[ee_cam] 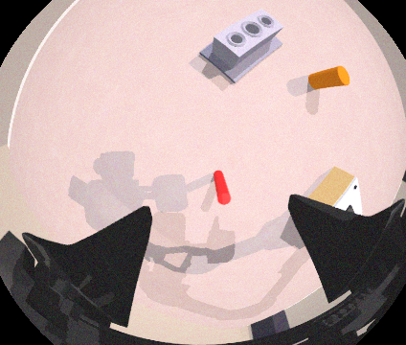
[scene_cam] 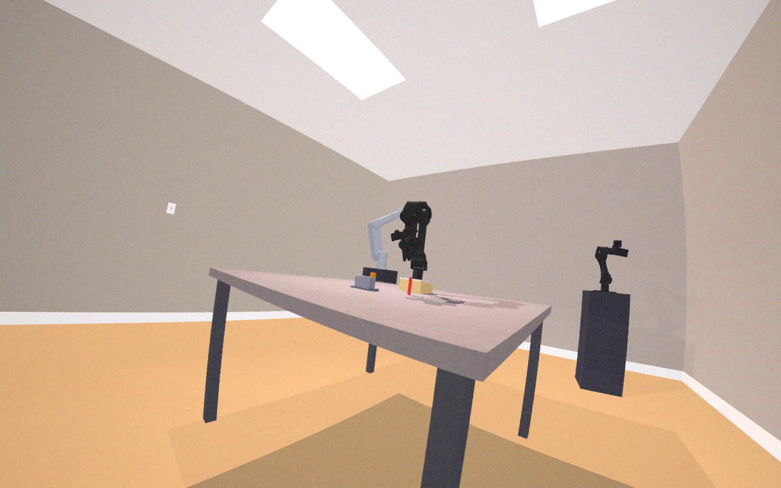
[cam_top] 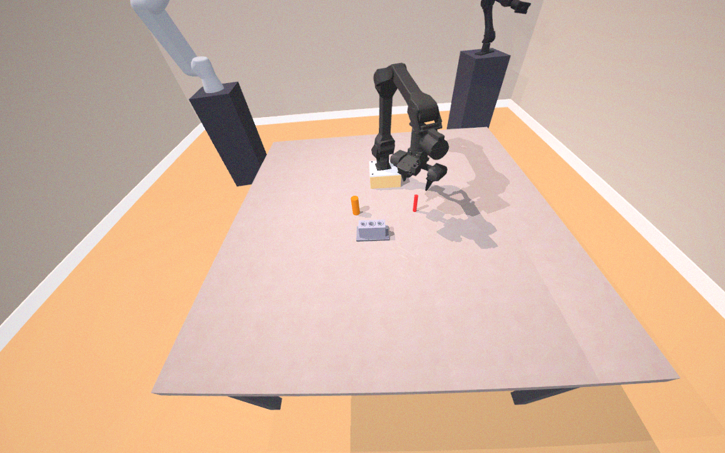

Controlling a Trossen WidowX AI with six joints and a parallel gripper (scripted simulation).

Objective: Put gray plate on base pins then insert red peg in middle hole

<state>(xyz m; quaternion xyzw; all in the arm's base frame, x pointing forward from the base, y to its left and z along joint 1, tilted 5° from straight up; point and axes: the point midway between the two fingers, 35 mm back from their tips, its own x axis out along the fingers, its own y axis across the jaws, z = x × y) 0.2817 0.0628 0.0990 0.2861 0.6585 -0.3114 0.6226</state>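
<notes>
Right now the red peg is 11 cm below my gripper tip, 3 cm behind it and 2 cm to the left of it. From my gripper tip the other things lie so: orange cylinder (22 cm to the right, 11 cm below, 6 cm behind); gray plate (17 cm to the right, 11 cm below, 6 cm ahead); base (17 cm to the right, 14 cm below, 6 cm ahead).
</notes>
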